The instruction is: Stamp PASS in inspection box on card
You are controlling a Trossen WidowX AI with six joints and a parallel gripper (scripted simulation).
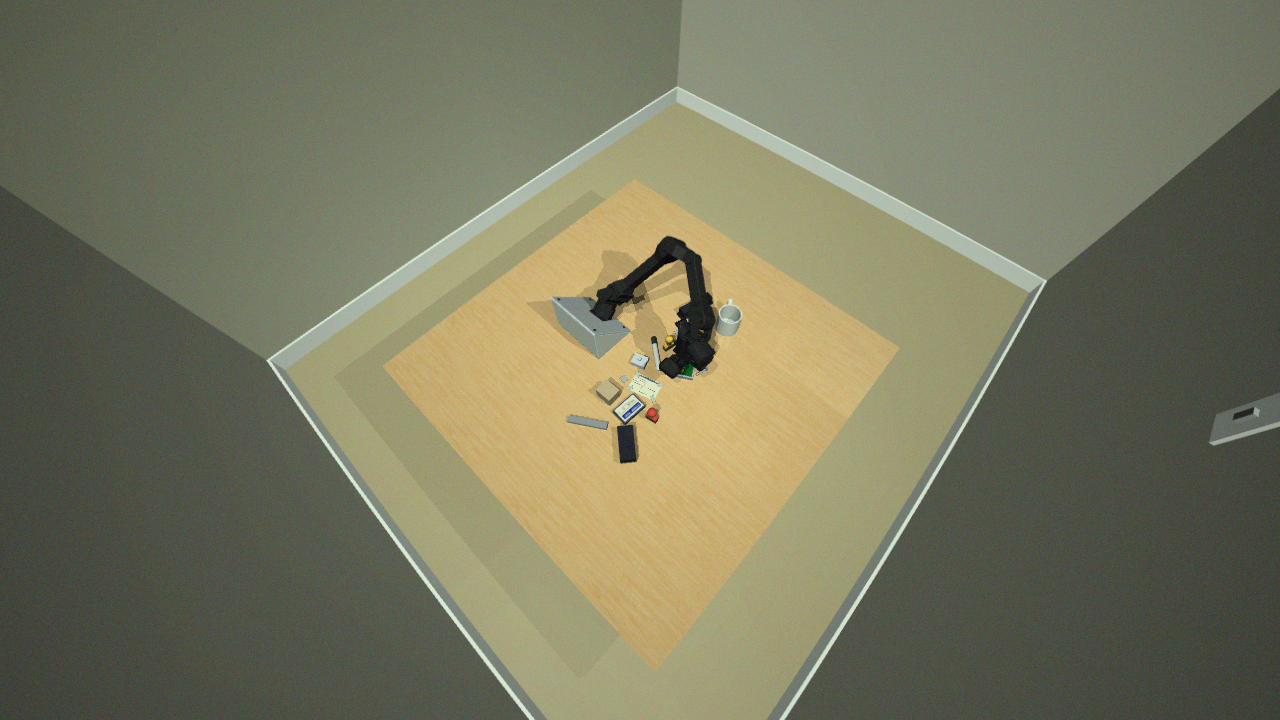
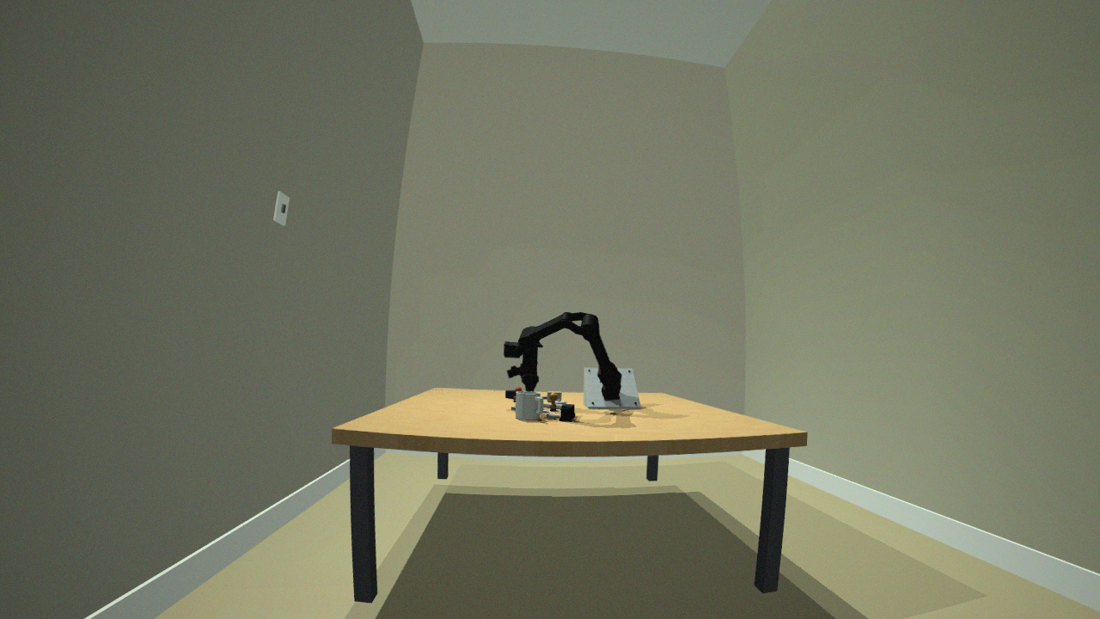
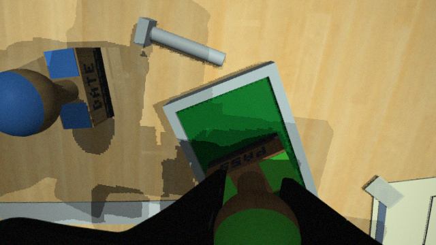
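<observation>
The pass stamp is right at my gripper tip. Also, from my gripper tip: green ink pad: 3 cm below; blue date stamp: 9 cm to the left, 3 cm ahead, 2 cm below; yellow hold stamp: 9 cm behind, 5 cm to the left, 2 cm below.
</observation>
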